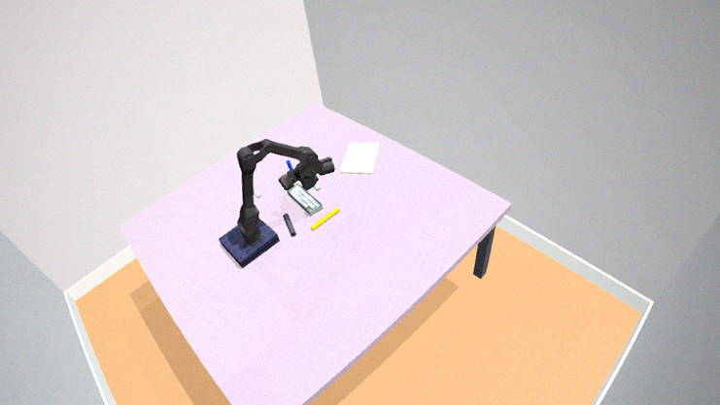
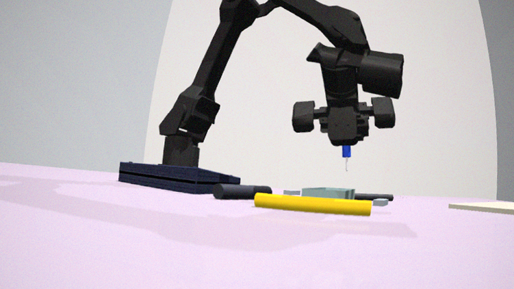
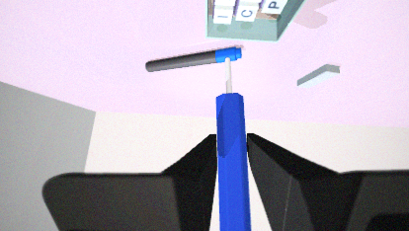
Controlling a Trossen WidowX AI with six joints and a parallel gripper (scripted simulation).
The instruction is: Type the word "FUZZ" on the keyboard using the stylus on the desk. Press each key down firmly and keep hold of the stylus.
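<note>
Right now the blue pen is 4 cm ahead of my gripper tip, 9 cm to the left of it and 11 cm below it. Round my gripper tip: dark cylinder 17 cm behind, 12 cm to the right, 11 cm below; then blue stylus 1 cm below; then thin grey tip 5 cm below.
</note>
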